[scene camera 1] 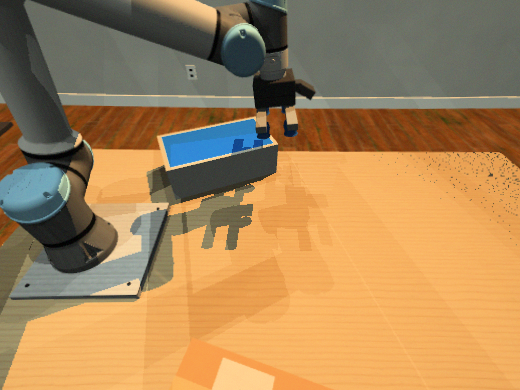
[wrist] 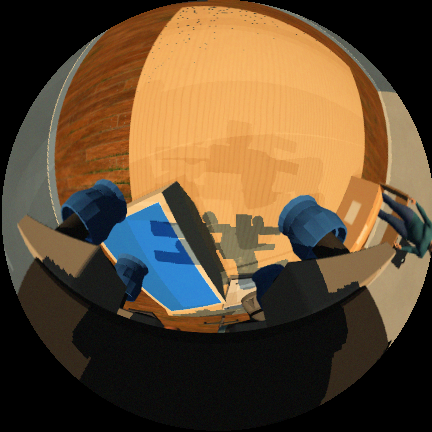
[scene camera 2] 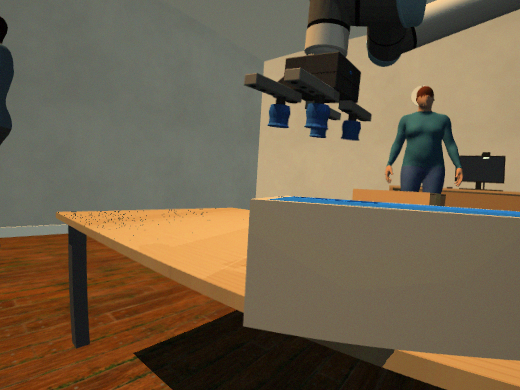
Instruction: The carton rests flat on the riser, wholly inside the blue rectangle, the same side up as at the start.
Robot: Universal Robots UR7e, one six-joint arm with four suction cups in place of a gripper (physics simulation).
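Frame: origin at the arm's base, x ahead, y left, z up, level; metres.
Seen in the pictures: hand at its tool point: (scene camera 1: 276, 122) (wrist: 199, 249) (scene camera 2: 316, 133); arm's base at its link origin: (scene camera 1: 86, 246) (wrist: 255, 296).
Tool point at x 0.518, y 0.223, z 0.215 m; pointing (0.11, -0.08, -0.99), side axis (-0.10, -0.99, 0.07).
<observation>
Pixels of each thing's middle, then the offset from my tool point to it. Level surfaces: height alone.
- riser at the middle of its body: (scene camera 2: 420, 258) (wrist: 169, 261) (scene camera 1: 218, 154) 0.181 m back, 0.100 m left, 0.173 m down
- filled blue rectangle at the middle of its body: (scene camera 2: 425, 207) (wrist: 164, 278) (scene camera 1: 216, 140) 0.181 m back, 0.100 m left, 0.113 m down
- orange-brown carton at the middle of its body: (scene camera 2: 396, 211) (wrist: 356, 217) 0.085 m back, 0.628 m right, 0.159 m down
- wooden table at its surface level: 0.233 m down
The riser (scene camera 1: 225, 175) (scene camera 2: 380, 275) (wrist: 194, 230) is a long grey block near the table's far edge in scene camera 1. The filled blue rectangle (scene camera 1: 200, 149) (scene camera 2: 450, 207) (wrist: 170, 282) covers its top inside a pale border, with no carton on it. The orange-brown carton (scene camera 1: 196, 362) (scene camera 2: 390, 196) (wrist: 363, 192) with a pale label is apart from the riser, partly cut off at the bottom in scene camera 1. My gripper (scene camera 1: 277, 131) (scene camera 2: 316, 122) (wrist: 202, 245) hangs in the air near the riser's right end in scene camera 1. Its four blue cups are free, touching nothing.
The wooden table (scene camera 1: 400, 250) (scene camera 2: 200, 250) (wrist: 245, 75) has dark specks in one corner. The arm's base plate (scene camera 1: 55, 287) lies left of the riser in scene camera 1. A person (scene camera 2: 424, 135) (wrist: 415, 227) stands behind the carton, near a monitor (scene camera 2: 482, 169).
</observation>
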